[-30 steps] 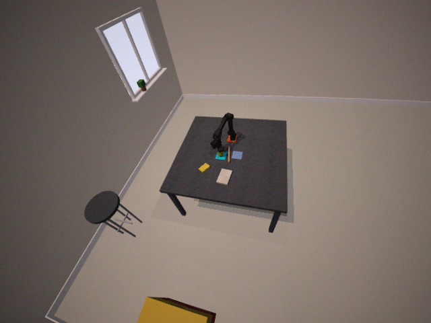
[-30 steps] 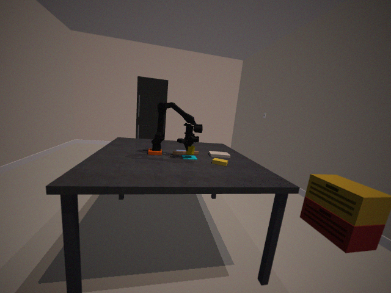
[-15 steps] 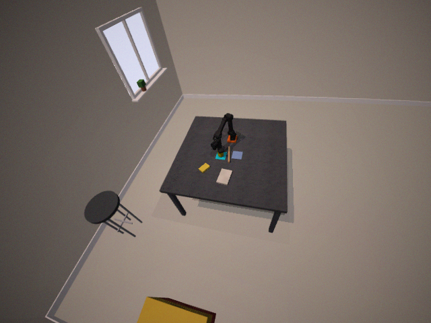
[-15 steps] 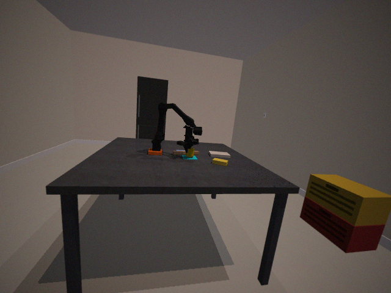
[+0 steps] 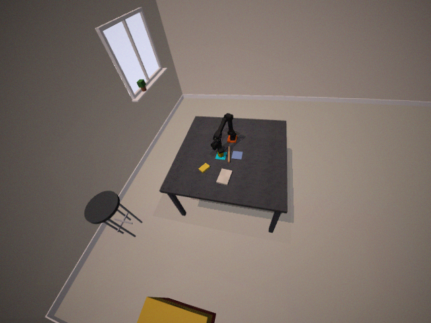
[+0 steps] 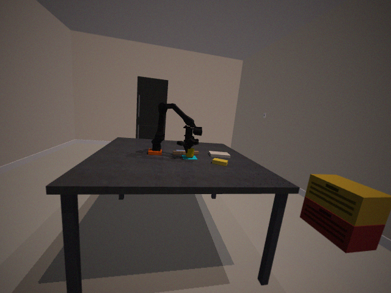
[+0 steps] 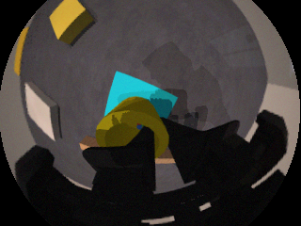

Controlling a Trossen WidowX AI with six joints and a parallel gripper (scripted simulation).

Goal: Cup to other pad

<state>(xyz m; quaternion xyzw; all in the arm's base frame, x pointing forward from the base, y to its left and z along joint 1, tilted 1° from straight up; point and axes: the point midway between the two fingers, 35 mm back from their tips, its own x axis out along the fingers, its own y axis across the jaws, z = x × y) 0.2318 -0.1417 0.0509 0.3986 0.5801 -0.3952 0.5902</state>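
Now: the yellow cup 2 cm ahead of my gripper tip and 1 cm to the left of it. Round my gripper tip: blue-grey pad (20 cm to the left, 5 cm below, 2 cm ahead); wooden bar (11 cm to the left, 4 cm below, 2 cm ahead); cyan pad (5 cm below, 3 cm ahead, 1 cm to the left).
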